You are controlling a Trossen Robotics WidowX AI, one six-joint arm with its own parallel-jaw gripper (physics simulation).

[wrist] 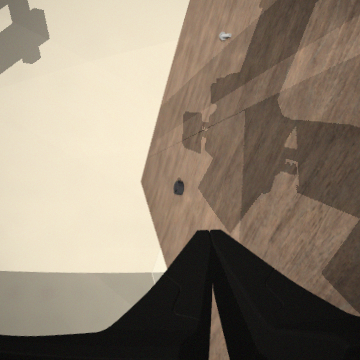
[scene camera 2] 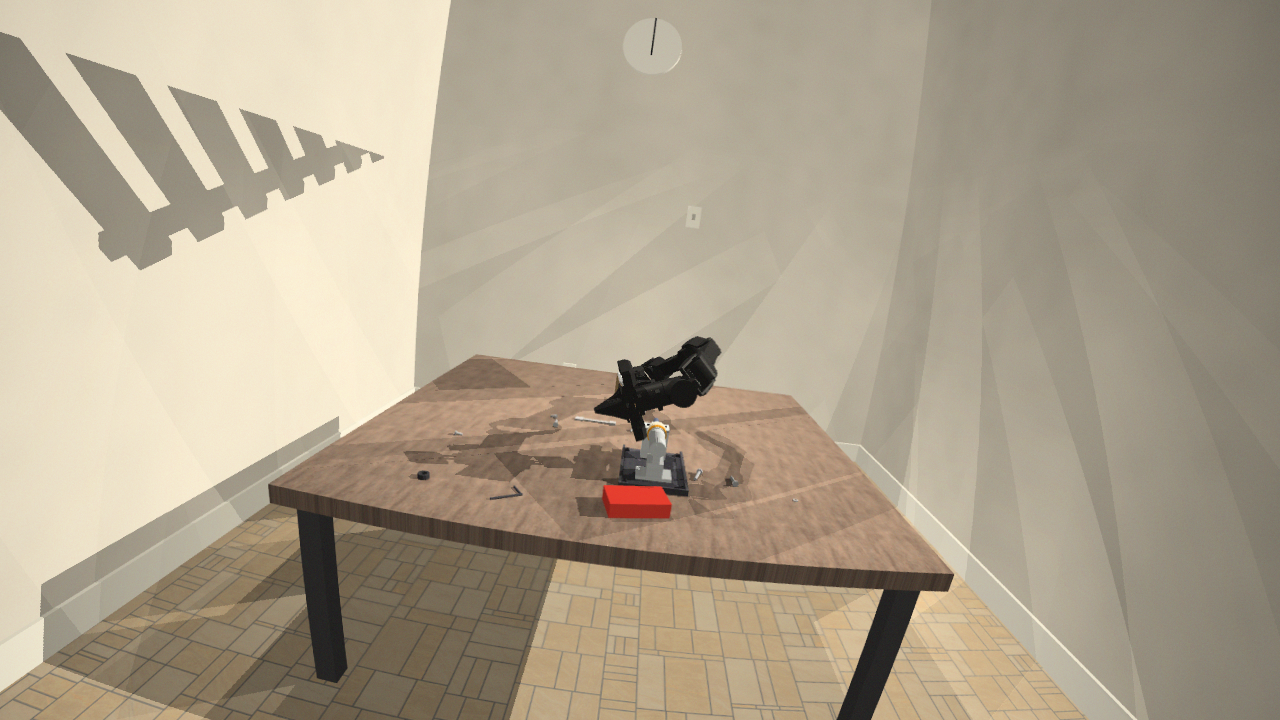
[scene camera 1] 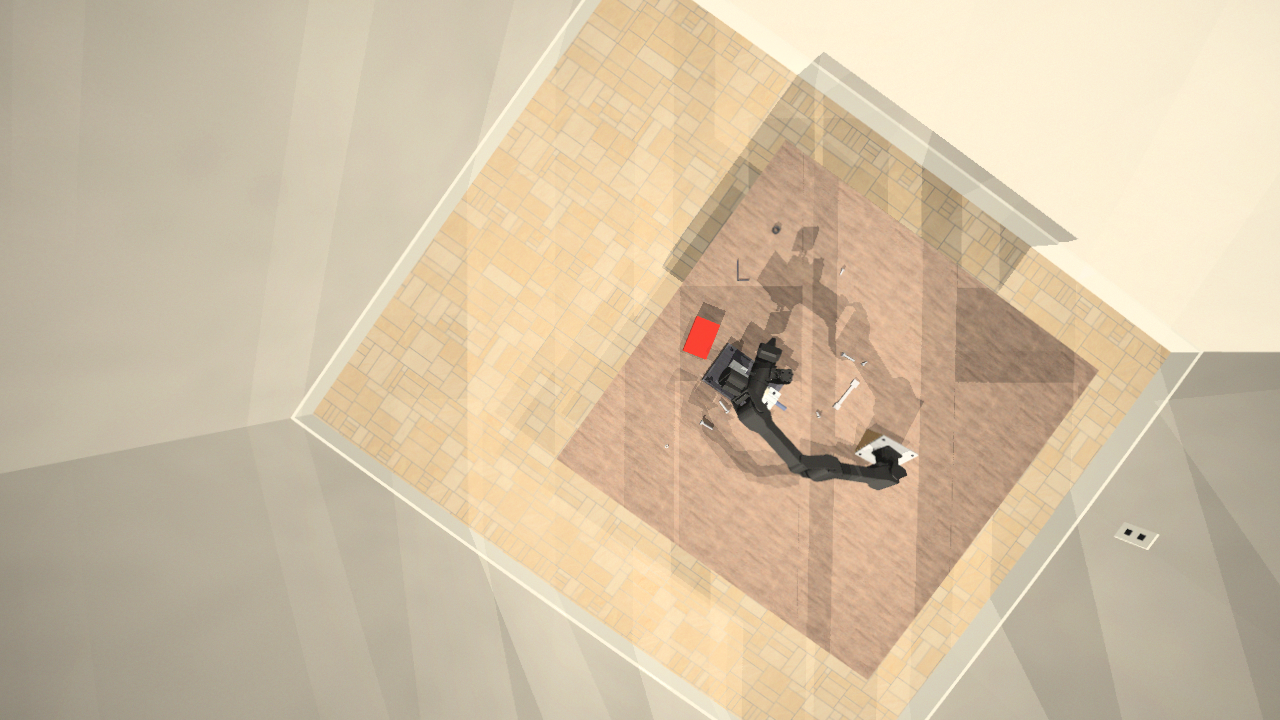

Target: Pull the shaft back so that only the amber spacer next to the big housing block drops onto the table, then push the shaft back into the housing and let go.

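Pixels of known places: gripper, between the fingertips: (wrist: 208,240) (scene camera 2: 594,410) (scene camera 1: 773,338); arm's base, origin of its link: (scene camera 1: 886,454).
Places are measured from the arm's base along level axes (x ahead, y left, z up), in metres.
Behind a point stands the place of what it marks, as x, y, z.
Observation:
My gripper (scene camera 1: 771,342) @[0.530, -0.072, 0.082] (scene camera 2: 597,409) @[0.530, -0.072, 0.082] (wrist: 208,240) @[0.530, -0.072, 0.082] is shut and empty, with its fingertips together. It hangs above the table, beside and higher than the assembly in scene camera 2's view. The grey housing block (scene camera 1: 738,366) (scene camera 2: 651,467) stands in a dark tray (scene camera 2: 659,488). A thin amber ring (scene camera 2: 657,427) @[0.469, 0.073, 0.045] shows near the top of the assembly, below the arm; I cannot tell which spacer it is. In scene camera 1's view, a white part (scene camera 1: 771,395) @[0.439, 0.069, 0.046] with a blue pin (scene camera 1: 781,406) @[0.375, 0.075, 0.031] sticks out beside the arm. The arm hides most of the shaft and spacers.
A red block (scene camera 1: 701,337) @[0.697, 0.039, -0.026] (scene camera 2: 636,502) @[0.730, 0.039, -0.026] lies beside the tray. A black L-shaped key (scene camera 1: 742,271) @[0.725, -0.208, -0.052] (scene camera 2: 507,493) @[0.726, -0.209, -0.052], a small dark ring (scene camera 1: 776,229) @[0.701, -0.397, -0.048] (scene camera 2: 423,475) @[0.711, -0.388, -0.046] (wrist: 179,187) @[0.694, -0.382, -0.048], a white wrench-like bar (scene camera 1: 845,394) @[0.198, -0.087, -0.051] (scene camera 2: 594,420) @[0.198, -0.091, -0.051] and several small metal parts lie on the table.

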